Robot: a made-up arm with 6 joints. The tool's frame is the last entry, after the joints. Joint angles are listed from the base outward. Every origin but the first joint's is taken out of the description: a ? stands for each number. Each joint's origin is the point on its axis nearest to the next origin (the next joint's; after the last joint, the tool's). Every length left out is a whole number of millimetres.
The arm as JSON. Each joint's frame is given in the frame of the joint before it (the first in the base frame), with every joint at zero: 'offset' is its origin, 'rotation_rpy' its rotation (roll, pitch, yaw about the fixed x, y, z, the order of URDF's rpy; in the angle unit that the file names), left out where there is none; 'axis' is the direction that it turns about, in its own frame. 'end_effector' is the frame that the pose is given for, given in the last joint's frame.
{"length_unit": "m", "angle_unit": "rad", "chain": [
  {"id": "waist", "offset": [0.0, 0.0, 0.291], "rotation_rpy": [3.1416, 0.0, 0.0], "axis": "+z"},
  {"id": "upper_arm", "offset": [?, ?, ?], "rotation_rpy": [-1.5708, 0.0, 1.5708], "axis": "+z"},
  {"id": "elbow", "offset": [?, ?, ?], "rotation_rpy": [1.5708, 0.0, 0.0], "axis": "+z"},
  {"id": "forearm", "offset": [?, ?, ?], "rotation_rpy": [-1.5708, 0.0, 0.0], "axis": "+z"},
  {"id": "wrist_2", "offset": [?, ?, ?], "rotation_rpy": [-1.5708, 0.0, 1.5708], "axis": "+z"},
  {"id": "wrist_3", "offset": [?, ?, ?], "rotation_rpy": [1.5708, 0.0, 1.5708], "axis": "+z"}
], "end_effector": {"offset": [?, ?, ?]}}
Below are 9 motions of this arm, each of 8 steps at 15 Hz.
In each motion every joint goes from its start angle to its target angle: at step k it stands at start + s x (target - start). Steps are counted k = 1, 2, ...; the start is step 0. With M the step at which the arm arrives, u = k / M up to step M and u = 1 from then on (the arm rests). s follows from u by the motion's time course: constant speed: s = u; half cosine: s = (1 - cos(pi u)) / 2; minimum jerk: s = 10 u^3 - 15 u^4 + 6 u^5.
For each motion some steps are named. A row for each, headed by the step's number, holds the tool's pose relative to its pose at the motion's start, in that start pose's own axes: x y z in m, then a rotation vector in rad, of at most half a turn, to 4 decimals.
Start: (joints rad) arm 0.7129 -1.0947 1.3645 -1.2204 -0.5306 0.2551
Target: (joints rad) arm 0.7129 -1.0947 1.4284 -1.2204 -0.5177 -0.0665
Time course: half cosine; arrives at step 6
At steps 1, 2, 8:
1: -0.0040 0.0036 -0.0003 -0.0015 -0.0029 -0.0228
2: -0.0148 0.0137 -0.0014 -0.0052 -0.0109 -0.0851
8: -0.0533 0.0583 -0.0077 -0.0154 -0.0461 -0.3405

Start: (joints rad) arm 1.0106 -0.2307 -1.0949 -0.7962 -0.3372 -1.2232
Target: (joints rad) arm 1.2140 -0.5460 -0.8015 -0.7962 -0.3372 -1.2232
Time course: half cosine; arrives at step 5
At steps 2, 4, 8:
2: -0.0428 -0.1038 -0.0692 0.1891 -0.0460 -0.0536
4: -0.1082 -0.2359 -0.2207 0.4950 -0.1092 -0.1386
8: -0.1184 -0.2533 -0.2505 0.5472 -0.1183 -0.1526

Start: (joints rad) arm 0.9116 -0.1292 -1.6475 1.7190 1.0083 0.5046
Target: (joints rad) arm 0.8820 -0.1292 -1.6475 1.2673 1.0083 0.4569
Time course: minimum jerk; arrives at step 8
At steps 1, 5, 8:
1: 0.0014 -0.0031 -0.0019 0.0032 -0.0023 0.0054
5: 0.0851 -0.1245 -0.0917 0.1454 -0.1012 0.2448
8: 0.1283 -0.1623 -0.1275 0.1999 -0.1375 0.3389

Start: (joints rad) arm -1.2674 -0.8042 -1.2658 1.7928 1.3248 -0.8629
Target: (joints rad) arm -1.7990 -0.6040 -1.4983 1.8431 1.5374 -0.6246
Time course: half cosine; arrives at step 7
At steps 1, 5, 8:
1: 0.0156 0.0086 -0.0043 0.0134 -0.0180 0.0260
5: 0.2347 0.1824 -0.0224 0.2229 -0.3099 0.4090
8: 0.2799 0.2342 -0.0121 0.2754 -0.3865 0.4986

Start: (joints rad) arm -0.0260 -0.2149 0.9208 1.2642 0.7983 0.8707
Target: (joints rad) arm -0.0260 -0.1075 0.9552 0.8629 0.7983 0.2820
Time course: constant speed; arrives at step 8
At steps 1, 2, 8:
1: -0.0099 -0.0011 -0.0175 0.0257 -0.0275 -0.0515
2: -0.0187 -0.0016 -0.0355 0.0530 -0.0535 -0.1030
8: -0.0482 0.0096 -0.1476 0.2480 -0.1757 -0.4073

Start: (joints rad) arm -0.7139 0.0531 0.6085 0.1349 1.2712 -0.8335
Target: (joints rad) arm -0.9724 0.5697 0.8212 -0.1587 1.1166 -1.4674
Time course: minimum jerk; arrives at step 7
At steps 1, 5, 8:
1: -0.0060 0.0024 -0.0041 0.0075 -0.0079 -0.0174
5: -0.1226 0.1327 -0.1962 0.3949 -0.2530 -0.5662
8: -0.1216 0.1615 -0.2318 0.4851 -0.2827 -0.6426

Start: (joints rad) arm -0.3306 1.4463 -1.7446 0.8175 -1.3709 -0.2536
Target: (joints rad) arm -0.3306 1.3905 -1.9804 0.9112 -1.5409 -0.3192
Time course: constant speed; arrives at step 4
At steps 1, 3, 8:
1: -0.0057 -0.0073 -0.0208 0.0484 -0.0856 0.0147
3: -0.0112 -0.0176 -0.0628 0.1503 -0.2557 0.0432
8: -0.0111 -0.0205 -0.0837 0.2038 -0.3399 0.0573

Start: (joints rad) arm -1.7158 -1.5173 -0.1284 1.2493 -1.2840 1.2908
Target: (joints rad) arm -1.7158 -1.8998 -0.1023 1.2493 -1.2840 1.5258
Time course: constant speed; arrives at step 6
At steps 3, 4, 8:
3: -0.0372 0.1209 -0.0227 0.0111 -0.0268 -0.0720
4: -0.0447 0.1623 -0.0305 0.0144 -0.0364 -0.0959
8: -0.0521 0.2458 -0.0462 0.0200 -0.0568 -0.1436

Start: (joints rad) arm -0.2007 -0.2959 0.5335 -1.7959 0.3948 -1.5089
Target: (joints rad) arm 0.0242 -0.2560 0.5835 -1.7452 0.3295 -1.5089
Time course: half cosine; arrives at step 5
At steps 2, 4, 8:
2: 0.0083 -0.0288 -0.0401 0.1043 -0.0400 0.0352
4: 0.0257 -0.0674 -0.1099 0.2759 -0.1015 0.0894
8: 0.0291 -0.0729 -0.1224 0.3055 -0.1116 0.0983

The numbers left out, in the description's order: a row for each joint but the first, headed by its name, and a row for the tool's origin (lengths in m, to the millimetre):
upper_arm: -0.017 0.055 0.0
elbow: 0.071 0.285 0.0
forearm: 0.093 0.229 0.0
wrist_2: 0.3 0.179 0.0
wrist_3: 0.058 -0.04 0.0
tool: -0.116 -0.099 0.0

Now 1 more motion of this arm.
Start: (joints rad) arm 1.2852 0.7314 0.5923 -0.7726 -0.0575 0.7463
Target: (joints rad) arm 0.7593 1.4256 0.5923 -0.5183 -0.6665 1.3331
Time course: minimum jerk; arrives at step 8
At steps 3, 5, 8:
3: 0.0599 -0.0155 0.0372 -0.2751 -0.0643 0.3865
5: 0.1143 0.0287 0.0818 -0.7570 -0.2025 1.0192
8: 0.0993 0.0835 0.0868 -1.0941 -0.3036 1.3768

